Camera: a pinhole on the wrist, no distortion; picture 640 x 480 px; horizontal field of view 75.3 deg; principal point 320.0 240.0 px. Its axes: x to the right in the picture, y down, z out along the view. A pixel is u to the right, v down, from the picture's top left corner.
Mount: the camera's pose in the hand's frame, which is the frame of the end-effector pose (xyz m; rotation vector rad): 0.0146 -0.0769 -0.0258 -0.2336 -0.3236 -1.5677
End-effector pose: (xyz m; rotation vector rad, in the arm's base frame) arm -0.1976 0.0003 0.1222 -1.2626 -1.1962 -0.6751
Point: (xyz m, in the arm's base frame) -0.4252 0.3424 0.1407
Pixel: 538 276
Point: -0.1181 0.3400 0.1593
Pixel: 212 391
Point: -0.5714 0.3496 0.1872
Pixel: outside the picture
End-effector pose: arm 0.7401 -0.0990 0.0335 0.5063 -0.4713 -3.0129
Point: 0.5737 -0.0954 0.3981
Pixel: 290 288
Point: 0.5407 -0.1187 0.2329
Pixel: 239 420
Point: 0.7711 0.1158 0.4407
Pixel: 478 78
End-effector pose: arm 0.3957 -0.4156 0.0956 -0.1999 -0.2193 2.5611
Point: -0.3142 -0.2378 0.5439
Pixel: outside the picture
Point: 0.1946 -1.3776 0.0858
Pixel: outside the picture
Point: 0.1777 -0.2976 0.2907
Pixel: outside the picture
